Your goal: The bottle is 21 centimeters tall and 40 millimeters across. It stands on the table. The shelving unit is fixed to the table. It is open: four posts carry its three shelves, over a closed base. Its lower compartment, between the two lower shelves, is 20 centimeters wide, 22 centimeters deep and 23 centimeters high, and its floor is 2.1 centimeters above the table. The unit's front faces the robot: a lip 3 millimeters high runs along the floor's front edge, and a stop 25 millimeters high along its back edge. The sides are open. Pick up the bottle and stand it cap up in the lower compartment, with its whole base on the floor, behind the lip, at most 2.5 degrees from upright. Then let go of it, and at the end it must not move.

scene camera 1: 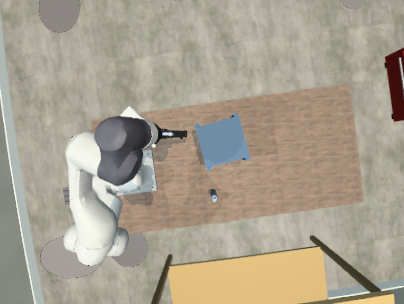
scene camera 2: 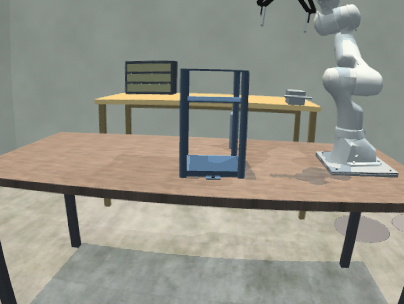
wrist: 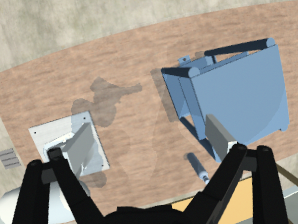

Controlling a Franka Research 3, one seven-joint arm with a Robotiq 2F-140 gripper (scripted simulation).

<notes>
The pictures show: my gripper and a shelving unit.
</notes>
